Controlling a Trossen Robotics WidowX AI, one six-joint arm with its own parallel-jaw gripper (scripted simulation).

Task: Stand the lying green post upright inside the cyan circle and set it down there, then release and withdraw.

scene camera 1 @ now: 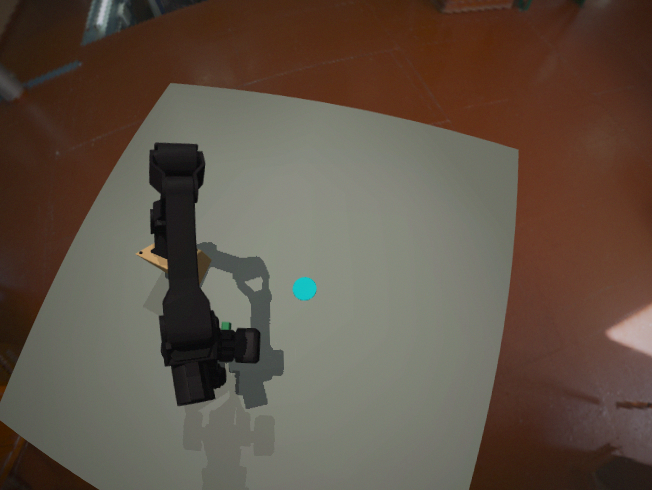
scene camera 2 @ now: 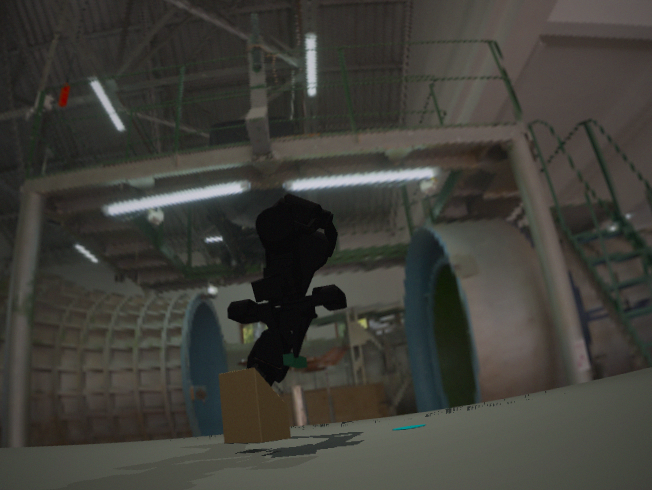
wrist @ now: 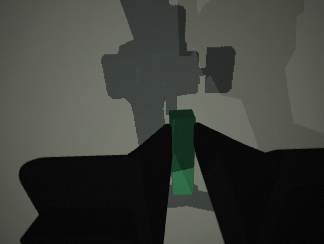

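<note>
Scene camera 1 shows my gripper (scene camera 1: 224, 348), as does scene camera 2 with the gripper (scene camera 2: 290, 358). In the wrist view, my gripper (wrist: 181, 129) holds a green post (wrist: 182, 122).
</note>
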